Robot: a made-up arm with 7 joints. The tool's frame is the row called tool.
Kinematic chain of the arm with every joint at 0, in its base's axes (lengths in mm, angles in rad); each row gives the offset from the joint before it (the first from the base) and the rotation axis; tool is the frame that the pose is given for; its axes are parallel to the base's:
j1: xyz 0 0 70.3 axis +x
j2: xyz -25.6 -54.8 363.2 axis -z
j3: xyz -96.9 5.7 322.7 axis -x
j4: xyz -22 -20.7 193.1 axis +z
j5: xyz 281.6 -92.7 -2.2 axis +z
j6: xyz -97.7 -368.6 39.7 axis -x
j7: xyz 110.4 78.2 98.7 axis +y
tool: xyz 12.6 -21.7 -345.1
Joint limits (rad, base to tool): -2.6..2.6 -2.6..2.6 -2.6..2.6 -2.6..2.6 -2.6..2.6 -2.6..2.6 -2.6..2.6
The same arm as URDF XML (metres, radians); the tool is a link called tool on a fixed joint. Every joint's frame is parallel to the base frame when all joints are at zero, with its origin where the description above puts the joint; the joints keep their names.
<robot name="arm">
<link name="base"/>
<link name="link1"/>
<link name="link2"/>
<link name="link3"/>
<link name="link4"/>
<link name="link5"/>
<link name="link6"/>
<link name="link7"/>
<link name="tool"/>
<joint name="j1" type="revolute"><parent link="base"/><child link="link1"/><origin xyz="0 0 0.0703" rpy="0 0 0"/><axis xyz="1 0 0"/><limit lower="-2.6" upper="2.6"/></joint>
<joint name="j2" type="revolute"><parent link="link1"/><child link="link2"/><origin xyz="-0.0256 -0.0548 0.3632" rpy="0 0 0"/><axis xyz="0 0 -1"/><limit lower="-2.6" upper="2.6"/></joint>
<joint name="j3" type="revolute"><parent link="link2"/><child link="link3"/><origin xyz="-0.0969 0.0057 0.3227" rpy="0 0 0"/><axis xyz="-1 0 0"/><limit lower="-2.6" upper="2.6"/></joint>
<joint name="j4" type="revolute"><parent link="link3"/><child link="link4"/><origin xyz="-0.022 -0.0207 0.1931" rpy="0 0 0"/><axis xyz="0 0 1"/><limit lower="-2.6" upper="2.6"/></joint>
<joint name="j5" type="revolute"><parent link="link4"/><child link="link5"/><origin xyz="0.2816 -0.0927 -0.0022" rpy="0 0 0"/><axis xyz="0 0 1"/><limit lower="-2.6" upper="2.6"/></joint>
<joint name="j6" type="revolute"><parent link="link5"/><child link="link6"/><origin xyz="-0.0977 -0.3686 0.0397" rpy="0 0 0"/><axis xyz="-1 0 0"/><limit lower="-2.6" upper="2.6"/></joint>
<joint name="j7" type="revolute"><parent link="link6"/><child link="link7"/><origin xyz="0.1104 0.0782 0.0987" rpy="0 0 0"/><axis xyz="0 1 0"/><limit lower="-2.6" upper="2.6"/></joint>
<joint name="tool_joint" type="fixed"><parent link="link7"/><child link="tool"/><origin xyz="0.0126 -0.0217 -0.3451" rpy="0 0 0"/></joint>
</robot>

